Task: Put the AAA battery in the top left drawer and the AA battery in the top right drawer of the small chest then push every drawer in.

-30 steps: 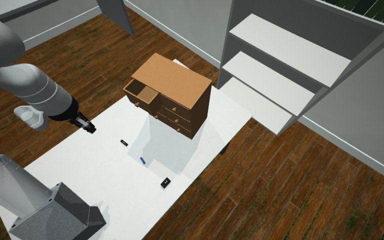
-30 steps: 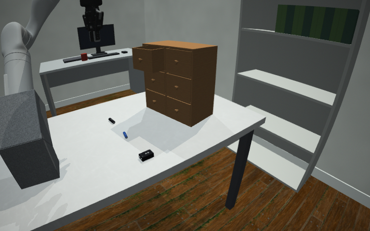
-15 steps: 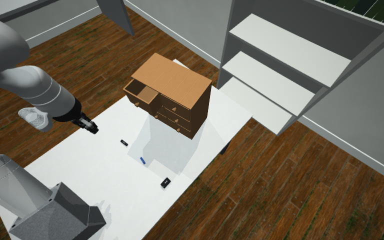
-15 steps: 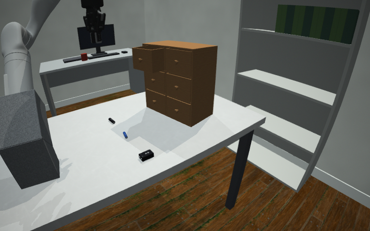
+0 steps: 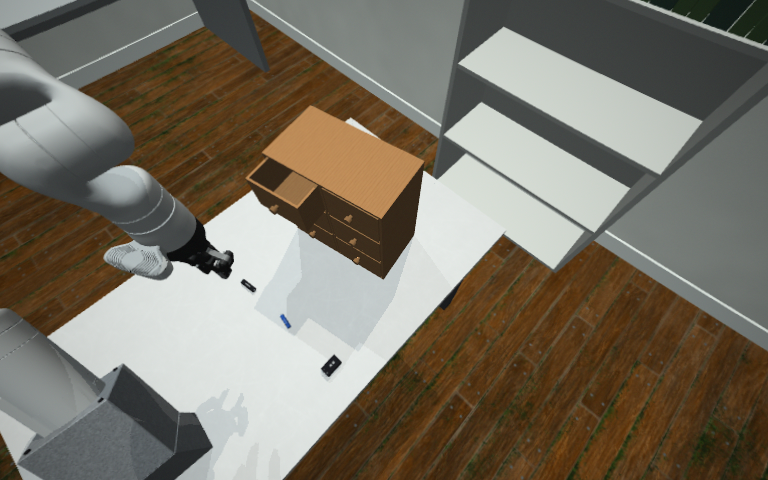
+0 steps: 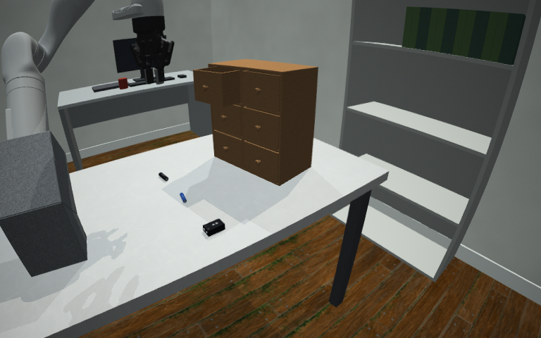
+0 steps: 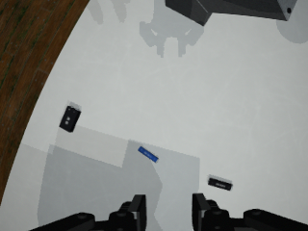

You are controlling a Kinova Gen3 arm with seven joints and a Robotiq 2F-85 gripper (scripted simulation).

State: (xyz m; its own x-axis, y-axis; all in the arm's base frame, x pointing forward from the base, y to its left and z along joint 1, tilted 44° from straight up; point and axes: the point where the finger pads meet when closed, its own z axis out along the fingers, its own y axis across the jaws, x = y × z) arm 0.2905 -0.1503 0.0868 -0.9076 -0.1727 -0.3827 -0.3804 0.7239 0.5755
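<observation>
Now: hand 2 cm short of the blue AAA battery, 4 cm to the left of it and 34 cm above it. Round my hand: black box 21 cm to the right, 33 cm below; then black AA battery 2 cm ahead, 11 cm to the left, 33 cm below.
</observation>
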